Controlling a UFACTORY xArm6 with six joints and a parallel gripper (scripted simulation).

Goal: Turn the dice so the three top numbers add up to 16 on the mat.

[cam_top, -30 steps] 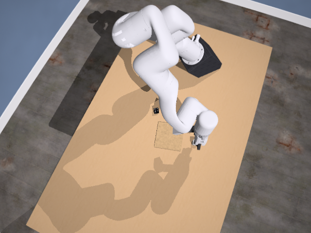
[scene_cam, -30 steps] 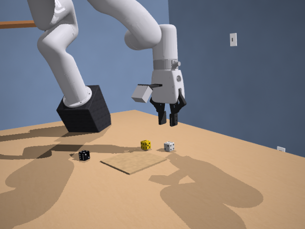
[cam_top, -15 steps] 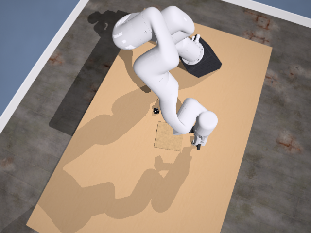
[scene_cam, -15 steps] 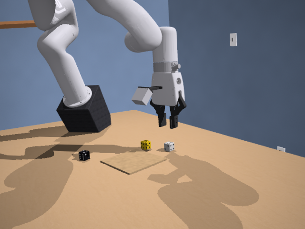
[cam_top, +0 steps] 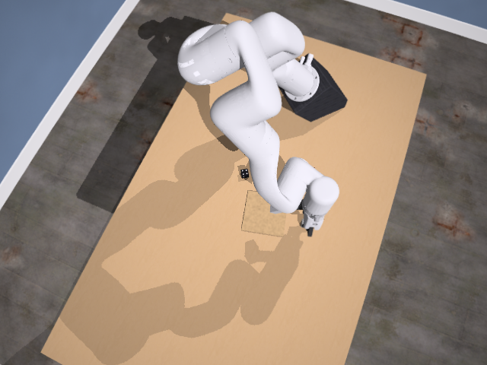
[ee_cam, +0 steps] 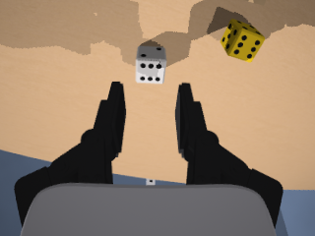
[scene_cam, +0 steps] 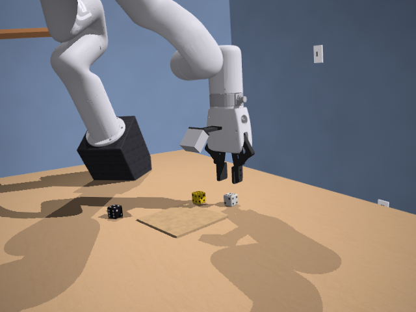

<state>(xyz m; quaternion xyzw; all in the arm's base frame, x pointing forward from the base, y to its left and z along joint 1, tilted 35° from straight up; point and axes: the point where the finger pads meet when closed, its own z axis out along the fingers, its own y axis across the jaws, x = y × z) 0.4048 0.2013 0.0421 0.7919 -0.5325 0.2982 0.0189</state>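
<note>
The white die lies 60 mm below my hand. From my hand the other things lie so: tan mat (10 mm ahead, 140 mm to the right, 70 mm below); yellow die (60 mm behind, 50 mm to the right, 60 mm below); black die (90 mm behind, 250 mm to the right, 60 mm below).
</note>
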